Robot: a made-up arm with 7 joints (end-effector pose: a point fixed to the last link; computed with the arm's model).
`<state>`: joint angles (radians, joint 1 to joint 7).
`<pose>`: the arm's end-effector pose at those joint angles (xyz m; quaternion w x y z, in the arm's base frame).
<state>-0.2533 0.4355 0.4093 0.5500 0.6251 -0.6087 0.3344</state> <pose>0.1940 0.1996 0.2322 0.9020 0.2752 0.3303 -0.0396</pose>
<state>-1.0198 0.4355 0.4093 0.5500 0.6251 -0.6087 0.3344</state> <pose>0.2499 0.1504 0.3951 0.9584 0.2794 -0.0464 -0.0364</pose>
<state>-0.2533 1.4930 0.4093 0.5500 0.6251 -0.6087 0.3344</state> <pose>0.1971 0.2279 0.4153 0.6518 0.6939 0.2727 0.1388</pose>
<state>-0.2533 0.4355 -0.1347 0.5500 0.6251 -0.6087 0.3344</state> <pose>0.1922 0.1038 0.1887 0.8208 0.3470 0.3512 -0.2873</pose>
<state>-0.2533 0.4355 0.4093 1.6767 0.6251 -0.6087 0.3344</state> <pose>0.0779 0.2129 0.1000 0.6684 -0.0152 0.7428 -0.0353</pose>
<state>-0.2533 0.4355 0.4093 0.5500 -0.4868 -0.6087 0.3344</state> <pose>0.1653 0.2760 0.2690 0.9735 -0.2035 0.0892 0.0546</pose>
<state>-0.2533 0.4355 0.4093 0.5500 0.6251 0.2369 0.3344</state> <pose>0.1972 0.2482 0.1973 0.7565 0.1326 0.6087 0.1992</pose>
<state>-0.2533 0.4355 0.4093 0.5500 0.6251 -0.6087 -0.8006</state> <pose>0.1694 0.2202 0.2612 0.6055 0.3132 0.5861 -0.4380</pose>
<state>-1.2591 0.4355 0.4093 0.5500 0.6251 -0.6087 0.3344</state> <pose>0.2394 0.1360 0.4495 0.9473 0.2723 -0.1653 -0.0343</pose>
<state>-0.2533 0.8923 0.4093 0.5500 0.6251 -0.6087 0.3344</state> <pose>0.1969 0.2360 0.3069 0.8216 0.4728 0.3161 0.0390</pose>
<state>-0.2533 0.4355 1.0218 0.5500 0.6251 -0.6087 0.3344</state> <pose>0.1311 0.2912 0.2722 0.9140 0.1704 0.2778 0.2418</pose>
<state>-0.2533 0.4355 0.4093 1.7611 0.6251 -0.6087 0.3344</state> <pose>0.0650 0.2098 0.0957 0.6412 -0.0379 0.7656 -0.0345</pose>
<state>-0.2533 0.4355 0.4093 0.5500 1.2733 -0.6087 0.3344</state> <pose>0.1848 0.1797 0.1828 0.7300 0.5247 0.4285 -0.0908</pose>
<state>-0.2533 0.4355 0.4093 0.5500 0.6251 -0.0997 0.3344</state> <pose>0.2021 0.2288 0.2113 0.8324 0.1937 0.5083 0.1061</pose>
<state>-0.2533 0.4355 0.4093 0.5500 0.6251 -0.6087 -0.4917</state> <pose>0.1718 0.2131 0.2514 0.7103 0.3127 0.5322 -0.3384</pose>
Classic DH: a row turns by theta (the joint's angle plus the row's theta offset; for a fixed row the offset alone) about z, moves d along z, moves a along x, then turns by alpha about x. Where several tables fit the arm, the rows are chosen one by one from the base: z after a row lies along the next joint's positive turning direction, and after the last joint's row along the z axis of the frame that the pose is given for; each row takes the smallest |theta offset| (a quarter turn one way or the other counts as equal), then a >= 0, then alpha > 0; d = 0 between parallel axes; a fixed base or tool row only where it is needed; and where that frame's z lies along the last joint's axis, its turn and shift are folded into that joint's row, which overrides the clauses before.
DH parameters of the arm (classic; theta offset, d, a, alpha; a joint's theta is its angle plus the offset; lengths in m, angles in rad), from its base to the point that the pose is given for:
base (fixed): -0.071 0.3372 -0.0007 -1.3004
joint 1: -1.3111 0.0707 -0.0072 -1.5708
joint 2: 1.2915 -0.0048 -0.02 1.5708
joint 3: 1.5708 -0.126 0.0344 -1.5708
joint 4: 1.5708 0.03 0.0192 1.5708
joint 5: 0 0.1237 -0.0198 -1.5708
joint 6: -1.5708 0.04 0.08 1.5708
joint 7: -1.5501 0.0705 0.0294 -0.647
tool (fixed): 0.822 -0.0455 0 0

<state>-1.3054 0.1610 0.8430 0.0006 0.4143 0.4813 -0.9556</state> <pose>0.1758 0.2473 0.4230 0.8751 0.0254 0.1362 -0.4636</pose>
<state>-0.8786 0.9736 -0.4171 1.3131 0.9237 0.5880 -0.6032</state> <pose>0.2306 0.2708 0.2826 0.2711 0.1649 0.9246 0.2108</pose>
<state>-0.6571 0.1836 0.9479 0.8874 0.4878 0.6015 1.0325</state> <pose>0.2008 0.2605 0.1199 0.5928 -0.2182 0.5923 0.5002</pose>
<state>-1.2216 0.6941 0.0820 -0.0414 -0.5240 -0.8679 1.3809</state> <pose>0.1044 0.1514 0.5439 0.6719 -0.3962 -0.6084 -0.1464</pose>
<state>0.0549 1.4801 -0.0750 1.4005 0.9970 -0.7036 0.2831</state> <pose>0.0612 0.3356 0.2771 0.2239 0.5332 0.8158 -0.0086</pose>
